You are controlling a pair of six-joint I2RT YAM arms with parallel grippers.
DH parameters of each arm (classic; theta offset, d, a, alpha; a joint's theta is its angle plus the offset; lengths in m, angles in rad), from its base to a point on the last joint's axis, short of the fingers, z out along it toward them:
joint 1: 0 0.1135 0.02 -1.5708
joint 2: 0 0 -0.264 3.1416
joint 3: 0.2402 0 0.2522 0
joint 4: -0.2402 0 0.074 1.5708
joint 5: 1.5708 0 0 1.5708
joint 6: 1.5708 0.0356 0 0
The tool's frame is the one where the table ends.
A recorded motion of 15 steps. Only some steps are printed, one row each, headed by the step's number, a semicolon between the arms.
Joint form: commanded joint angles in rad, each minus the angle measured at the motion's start. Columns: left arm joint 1, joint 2, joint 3, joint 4, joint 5, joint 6; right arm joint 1, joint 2, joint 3, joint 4, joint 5, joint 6.
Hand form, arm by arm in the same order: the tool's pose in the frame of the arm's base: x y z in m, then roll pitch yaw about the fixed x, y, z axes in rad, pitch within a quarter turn. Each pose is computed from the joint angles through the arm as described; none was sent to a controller.
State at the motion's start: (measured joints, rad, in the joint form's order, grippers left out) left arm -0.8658 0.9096 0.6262 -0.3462 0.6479 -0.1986; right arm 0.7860 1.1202 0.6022 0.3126 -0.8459 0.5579
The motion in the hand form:
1: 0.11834 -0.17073 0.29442 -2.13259 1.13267 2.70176; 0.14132 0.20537 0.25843 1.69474 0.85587 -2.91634
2: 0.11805 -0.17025 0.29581 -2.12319 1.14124 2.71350; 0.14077 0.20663 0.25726 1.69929 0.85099 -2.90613
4: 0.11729 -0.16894 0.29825 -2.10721 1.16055 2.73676; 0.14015 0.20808 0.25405 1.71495 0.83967 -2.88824
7: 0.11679 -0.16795 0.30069 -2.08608 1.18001 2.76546; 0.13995 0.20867 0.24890 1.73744 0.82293 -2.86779
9: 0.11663 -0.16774 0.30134 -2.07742 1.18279 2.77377; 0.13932 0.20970 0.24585 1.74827 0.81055 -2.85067
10: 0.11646 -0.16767 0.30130 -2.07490 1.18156 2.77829; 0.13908 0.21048 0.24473 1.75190 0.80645 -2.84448
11: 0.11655 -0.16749 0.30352 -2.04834 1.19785 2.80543; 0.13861 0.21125 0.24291 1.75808 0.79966 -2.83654
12: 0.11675 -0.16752 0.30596 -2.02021 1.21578 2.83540; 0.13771 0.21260 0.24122 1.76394 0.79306 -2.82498
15: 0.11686 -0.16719 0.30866 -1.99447 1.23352 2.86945; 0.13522 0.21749 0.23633 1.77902 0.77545 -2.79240
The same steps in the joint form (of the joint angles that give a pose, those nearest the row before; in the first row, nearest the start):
1: -0.0009 -0.0125 0.0426 0.2957 -0.0407 -0.0170; 0.0759 0.0341 -0.0304 0.1487 0.0092 0.0630
2: -0.0009 -0.0167 0.0428 0.3013 -0.0438 -0.0180; 0.0807 0.0394 -0.0302 0.1483 0.0071 0.0633
4: -0.0009 -0.0272 0.0411 0.3125 -0.0528 -0.0177; 0.0863 0.0475 -0.0322 0.1410 0.0068 0.0605
7: -0.0010 -0.0357 0.0396 0.3271 -0.0622 -0.0185; 0.0883 0.0565 -0.0384 0.1304 0.0055 0.0559
9: -0.0009 -0.0375 0.0396 0.3304 -0.0621 -0.0204; 0.0924 0.0640 -0.0412 0.1262 0.0003 0.0557
10: -0.0017 -0.0386 0.0388 0.3308 -0.0647 -0.0229; 0.0950 0.0684 -0.0415 0.1261 -0.0007 0.0557
11: -0.0011 -0.0412 0.0389 0.3477 -0.0663 -0.0239; 0.0984 0.0732 -0.0433 0.1248 -0.0008 0.0559
12: -0.0009 -0.0427 0.0399 0.3658 -0.0700 -0.0239; 0.1044 0.0792 -0.0439 0.1234 -0.0022 0.0557
15: -0.0010 -0.0460 0.0418 0.3797 -0.0801 -0.0231; 0.1239 0.1014 -0.0433 0.1244 -0.0047 0.0556

